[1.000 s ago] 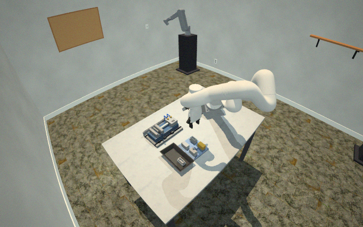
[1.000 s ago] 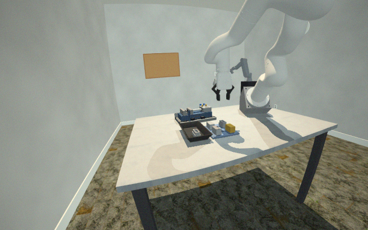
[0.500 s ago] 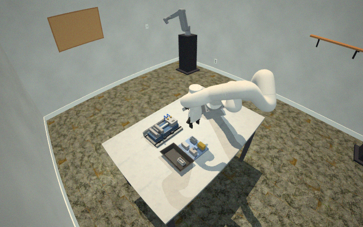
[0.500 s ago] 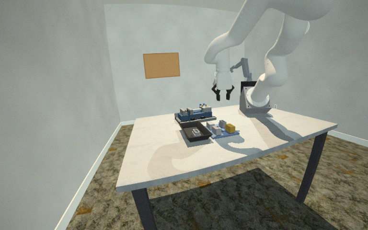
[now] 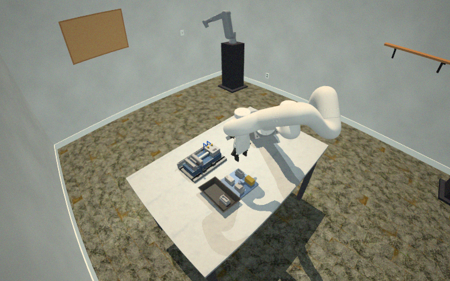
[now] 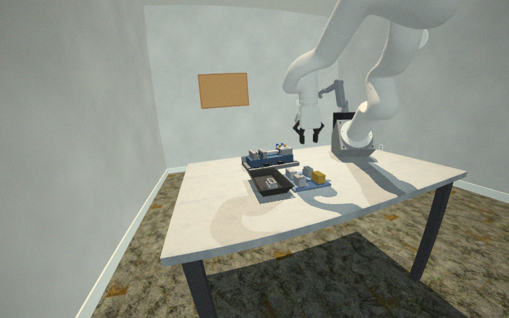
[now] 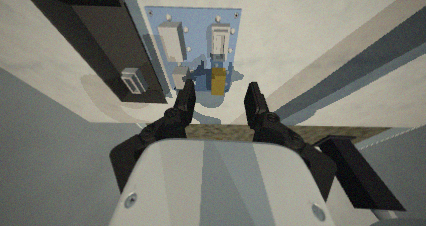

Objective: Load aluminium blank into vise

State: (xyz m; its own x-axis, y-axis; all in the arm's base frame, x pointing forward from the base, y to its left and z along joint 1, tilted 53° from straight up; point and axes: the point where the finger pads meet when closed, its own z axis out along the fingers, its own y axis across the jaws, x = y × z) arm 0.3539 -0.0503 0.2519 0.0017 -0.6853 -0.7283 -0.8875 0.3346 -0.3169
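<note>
The brass blank is 150 mm below my hand and 90 mm to the left of it. From my hand the other things lie so: blue vise: 240 mm to the right, 140 mm below, 120 mm ahead.
</note>
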